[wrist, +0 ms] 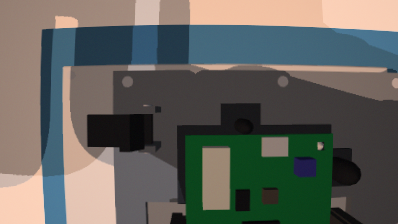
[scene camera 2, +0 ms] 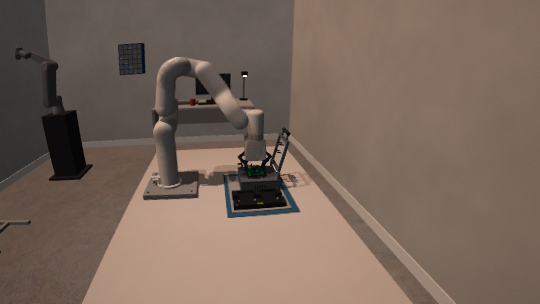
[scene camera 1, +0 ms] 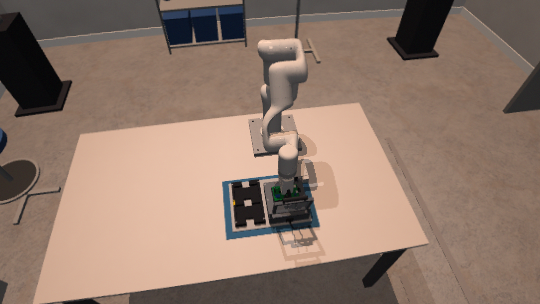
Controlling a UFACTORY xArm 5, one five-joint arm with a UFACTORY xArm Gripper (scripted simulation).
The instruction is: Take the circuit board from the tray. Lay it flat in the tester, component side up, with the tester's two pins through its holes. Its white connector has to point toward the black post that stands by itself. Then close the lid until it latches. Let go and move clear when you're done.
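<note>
From here I can see a green circuit board (wrist: 267, 171), and there's a black post (wrist: 128, 132) as well.
</note>
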